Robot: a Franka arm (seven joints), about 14 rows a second.
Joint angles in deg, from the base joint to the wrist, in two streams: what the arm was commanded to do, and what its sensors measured. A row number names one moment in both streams.
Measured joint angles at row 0:
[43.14, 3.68, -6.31, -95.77, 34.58, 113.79, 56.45]
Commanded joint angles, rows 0 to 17:
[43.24, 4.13, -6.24, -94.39, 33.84, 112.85, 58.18]
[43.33, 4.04, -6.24, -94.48, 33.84, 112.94, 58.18]
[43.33, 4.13, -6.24, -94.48, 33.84, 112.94, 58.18]
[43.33, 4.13, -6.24, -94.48, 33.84, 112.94, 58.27]
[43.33, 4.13, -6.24, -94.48, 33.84, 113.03, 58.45]
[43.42, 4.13, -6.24, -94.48, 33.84, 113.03, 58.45]
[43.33, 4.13, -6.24, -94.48, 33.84, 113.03, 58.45]
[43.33, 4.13, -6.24, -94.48, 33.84, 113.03, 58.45]
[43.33, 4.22, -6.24, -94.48, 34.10, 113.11, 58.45]
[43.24, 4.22, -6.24, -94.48, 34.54, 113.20, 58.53]
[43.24, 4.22, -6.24, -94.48, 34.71, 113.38, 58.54]
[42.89, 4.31, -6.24, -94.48, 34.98, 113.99, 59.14]
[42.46, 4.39, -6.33, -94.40, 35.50, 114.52, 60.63]
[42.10, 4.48, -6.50, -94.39, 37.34, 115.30, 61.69]
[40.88, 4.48, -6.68, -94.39, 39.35, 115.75, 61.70]
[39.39, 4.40, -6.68, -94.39, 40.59, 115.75, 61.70]
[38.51, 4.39, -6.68, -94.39, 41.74, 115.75, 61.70]
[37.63, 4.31, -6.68, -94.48, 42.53, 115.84, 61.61]
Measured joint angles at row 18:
[40.67, 4.24, -6.52, -95.58, 40.28, 113.90, 60.99]
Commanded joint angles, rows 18 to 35:
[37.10, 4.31, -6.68, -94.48, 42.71, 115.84, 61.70]
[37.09, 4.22, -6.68, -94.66, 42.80, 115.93, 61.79]
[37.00, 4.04, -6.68, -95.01, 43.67, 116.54, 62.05]
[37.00, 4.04, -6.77, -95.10, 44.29, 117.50, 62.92]
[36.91, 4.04, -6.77, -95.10, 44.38, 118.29, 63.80]
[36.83, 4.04, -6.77, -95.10, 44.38, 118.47, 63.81]
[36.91, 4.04, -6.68, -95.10, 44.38, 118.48, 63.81]
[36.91, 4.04, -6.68, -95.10, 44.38, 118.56, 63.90]
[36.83, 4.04, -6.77, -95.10, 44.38, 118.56, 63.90]
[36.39, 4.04, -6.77, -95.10, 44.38, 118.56, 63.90]
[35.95, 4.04, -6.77, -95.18, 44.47, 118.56, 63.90]
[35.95, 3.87, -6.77, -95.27, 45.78, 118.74, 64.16]
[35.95, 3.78, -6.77, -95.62, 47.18, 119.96, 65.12]
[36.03, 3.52, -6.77, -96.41, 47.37, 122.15, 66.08]
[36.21, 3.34, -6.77, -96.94, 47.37, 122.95, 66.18]
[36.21, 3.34, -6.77, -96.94, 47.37, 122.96, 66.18]
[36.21, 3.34, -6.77, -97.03, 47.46, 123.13, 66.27]
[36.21, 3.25, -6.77, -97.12, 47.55, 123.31, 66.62]
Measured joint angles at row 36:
[37.85, 3.81, -6.54, -97.76, 46.04, 118.91, 65.41]
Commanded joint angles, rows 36 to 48:
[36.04, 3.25, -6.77, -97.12, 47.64, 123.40, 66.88]
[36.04, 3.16, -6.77, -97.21, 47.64, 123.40, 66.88]
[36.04, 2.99, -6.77, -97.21, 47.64, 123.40, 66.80]
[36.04, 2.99, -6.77, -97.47, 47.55, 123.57, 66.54]
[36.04, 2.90, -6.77, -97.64, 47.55, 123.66, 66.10]
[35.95, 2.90, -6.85, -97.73, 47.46, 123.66, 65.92]
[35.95, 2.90, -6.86, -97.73, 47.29, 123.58, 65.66]
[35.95, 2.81, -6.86, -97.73, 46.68, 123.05, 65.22]
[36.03, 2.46, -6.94, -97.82, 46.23, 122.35, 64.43]
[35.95, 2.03, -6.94, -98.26, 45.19, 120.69, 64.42]
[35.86, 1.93, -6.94, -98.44, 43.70, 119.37, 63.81]
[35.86, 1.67, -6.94, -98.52, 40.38, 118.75, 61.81]
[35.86, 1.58, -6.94, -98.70, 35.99, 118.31, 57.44]
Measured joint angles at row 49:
[36.34, 2.82, -7.08, -97.49, 41.05, 119.63, 62.87]
